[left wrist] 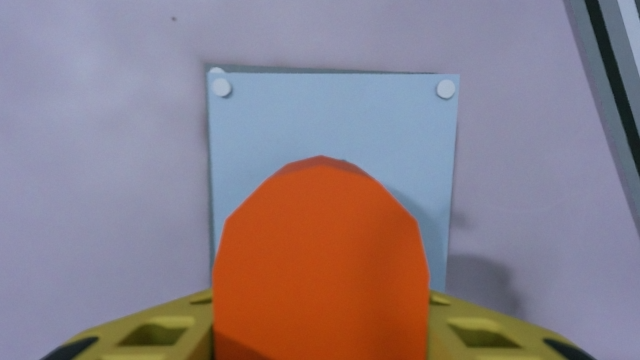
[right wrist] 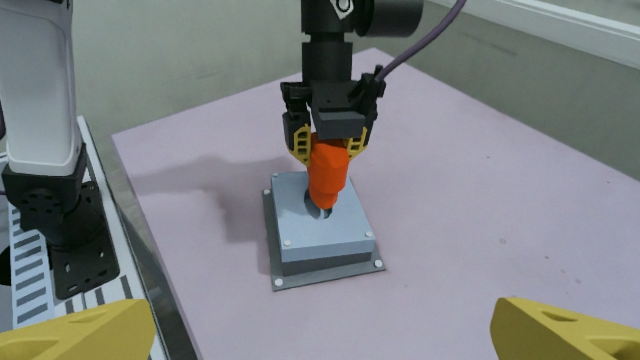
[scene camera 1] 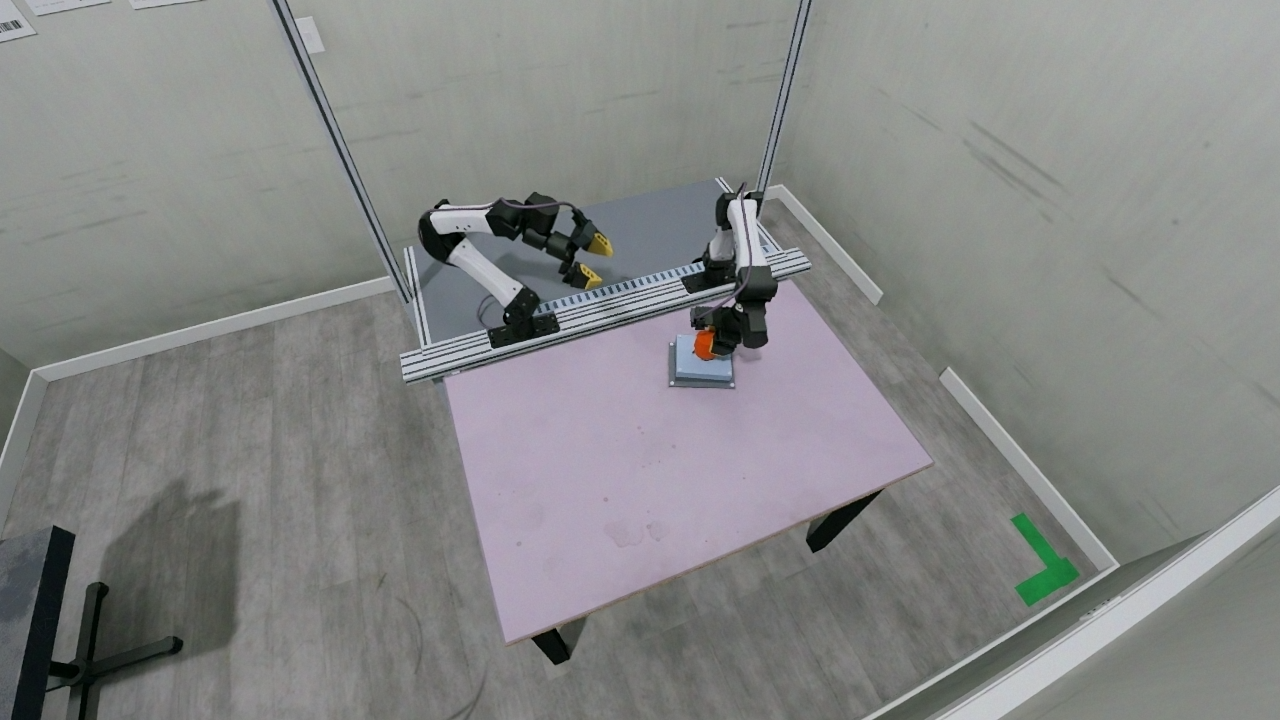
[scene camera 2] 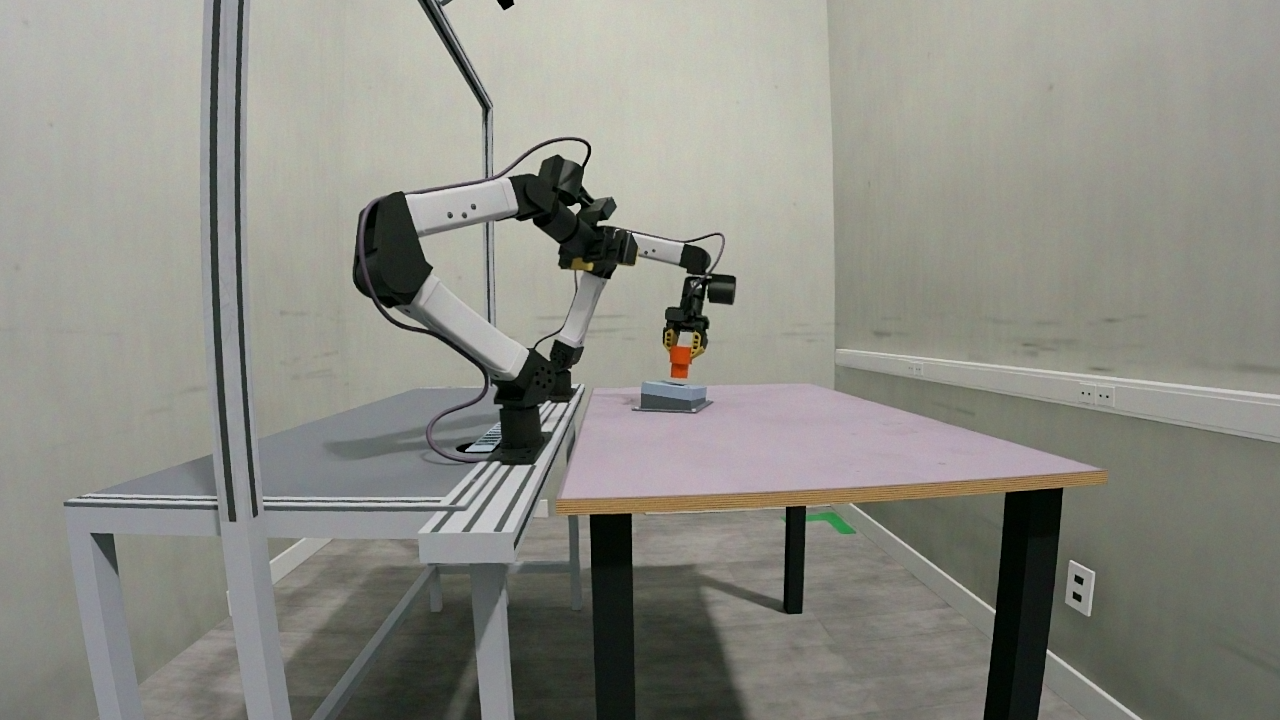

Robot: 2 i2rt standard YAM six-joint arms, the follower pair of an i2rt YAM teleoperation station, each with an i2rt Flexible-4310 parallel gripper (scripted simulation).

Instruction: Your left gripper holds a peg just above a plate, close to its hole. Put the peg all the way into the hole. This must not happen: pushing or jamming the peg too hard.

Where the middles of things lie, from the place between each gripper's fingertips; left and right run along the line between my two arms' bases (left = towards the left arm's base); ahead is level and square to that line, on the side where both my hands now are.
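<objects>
Light blue plate (scene camera 1: 692, 366), from my left hand: 1 cm to the right, 2 cm behind, 9 cm below. Orange peg (left wrist: 320, 253): 2 cm below my left hand. Grey base (scene camera 2: 649, 403), from my left hand: 1 cm to the right, 2 cm behind, 10 cm below.
My right gripper: 210 mm above the orange peg, 230 mm to the right of it, 160 mm short of it. Light blue plate, from my right hand: 280 mm below, 230 mm to the left, 150 mm ahead. Grey base, from my right hand: 290 mm below, 220 mm to the left, 150 mm ahead.
</objects>
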